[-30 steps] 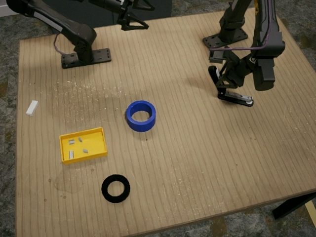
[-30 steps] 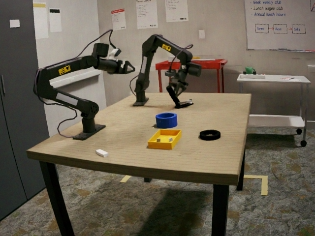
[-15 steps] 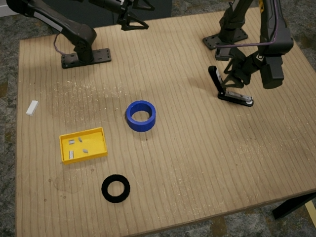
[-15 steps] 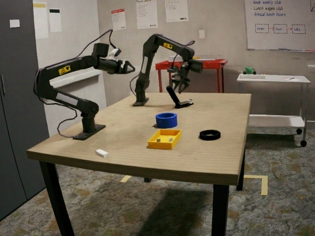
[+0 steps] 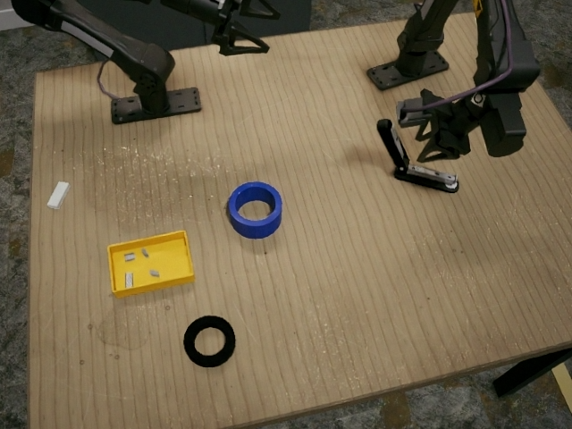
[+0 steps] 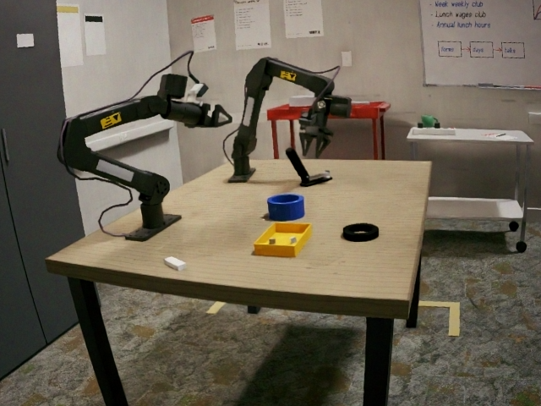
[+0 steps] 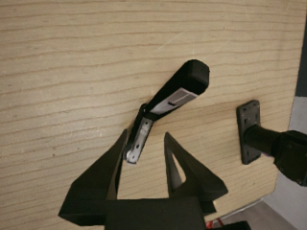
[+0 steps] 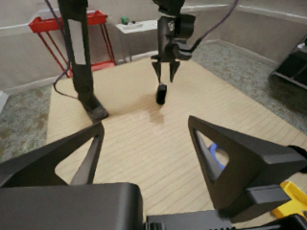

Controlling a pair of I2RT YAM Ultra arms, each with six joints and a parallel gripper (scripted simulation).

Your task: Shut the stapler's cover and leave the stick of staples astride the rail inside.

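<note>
Right now the stapler cover is 40 mm behind my left hand, 40 mm to the right of it and 20 mm below it. The rest, counted from my left hand: black stapler (20 mm behind, 60 mm below); then yellow tray (90 mm ahead, 540 mm to the right, 90 mm below); then blue ring (20 mm ahead, 330 mm to the right, 80 mm below).
</note>
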